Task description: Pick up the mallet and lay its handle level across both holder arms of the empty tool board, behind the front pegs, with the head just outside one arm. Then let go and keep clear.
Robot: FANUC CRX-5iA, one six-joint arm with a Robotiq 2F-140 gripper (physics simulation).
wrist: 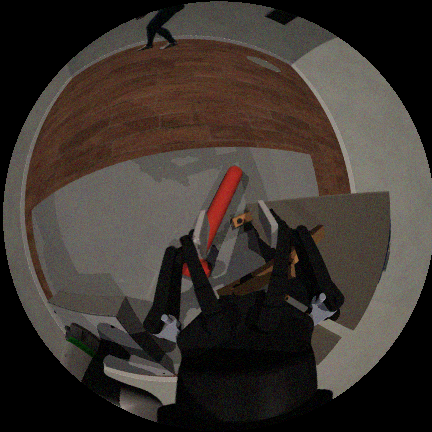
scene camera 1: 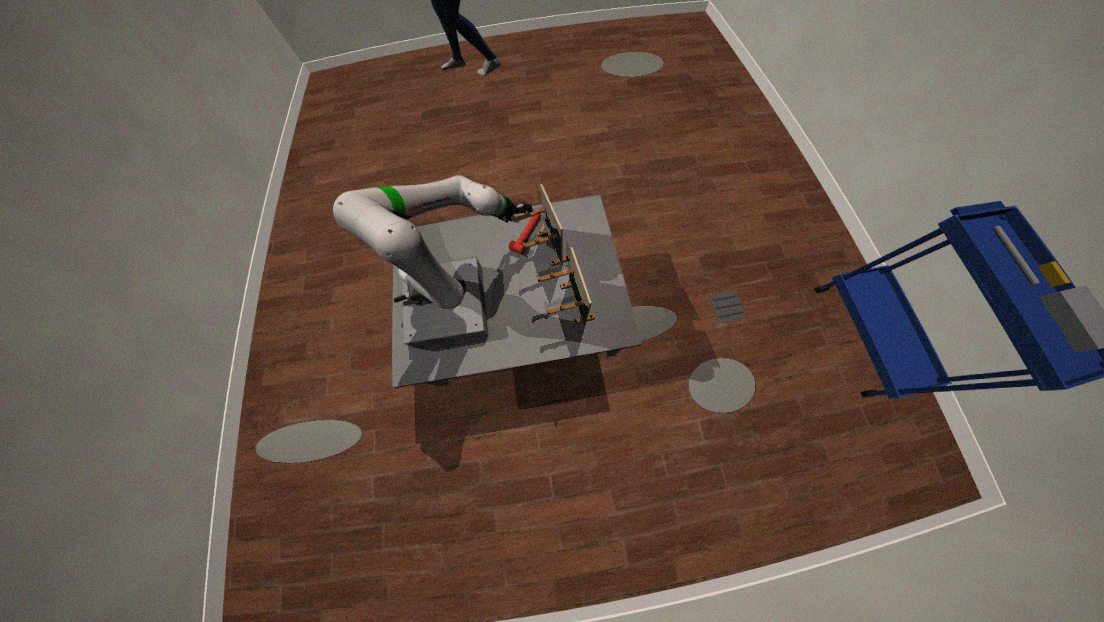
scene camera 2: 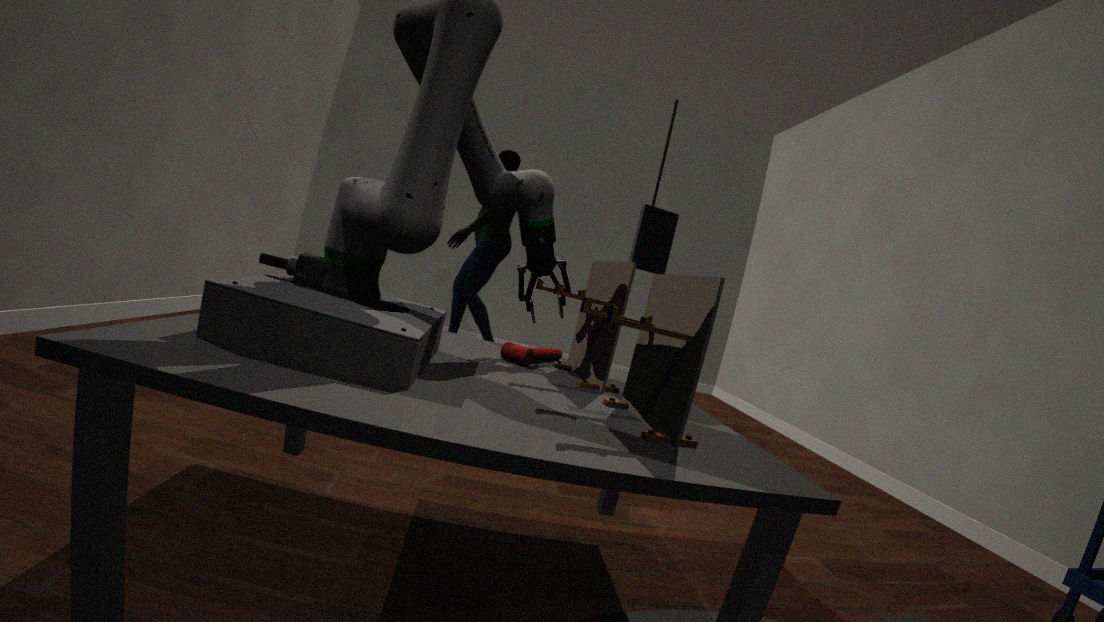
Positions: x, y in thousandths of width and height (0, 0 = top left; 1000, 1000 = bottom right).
Labels:
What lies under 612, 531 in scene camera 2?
A tool board.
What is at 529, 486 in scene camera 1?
A tool board.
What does the red mallet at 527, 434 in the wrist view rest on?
The table.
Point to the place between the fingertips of my gripper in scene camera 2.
496, 512

